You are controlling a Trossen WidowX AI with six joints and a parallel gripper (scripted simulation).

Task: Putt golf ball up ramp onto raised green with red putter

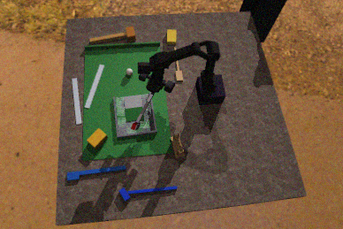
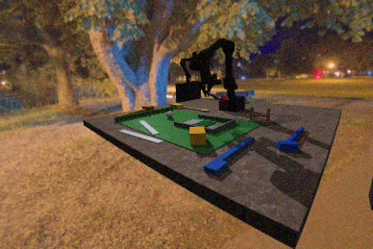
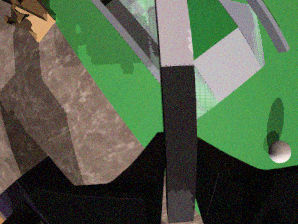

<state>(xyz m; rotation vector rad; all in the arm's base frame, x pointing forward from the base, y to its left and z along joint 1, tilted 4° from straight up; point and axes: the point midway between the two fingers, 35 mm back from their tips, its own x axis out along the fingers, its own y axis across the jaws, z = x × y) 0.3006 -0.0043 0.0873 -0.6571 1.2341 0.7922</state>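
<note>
Right now my gripper tip is 6 cm short of the red putter, 10 cm to the right of it and 1 cm below it. The rest, counted from my gripper tip: small wooden frame 8 cm behind, 29 cm to the left, 10 cm below; then yellow block 34 cm ahead, 19 cm to the left, 11 cm below; then white golf ball 13 cm ahead, 20 cm to the right, 11 cm below.
</note>
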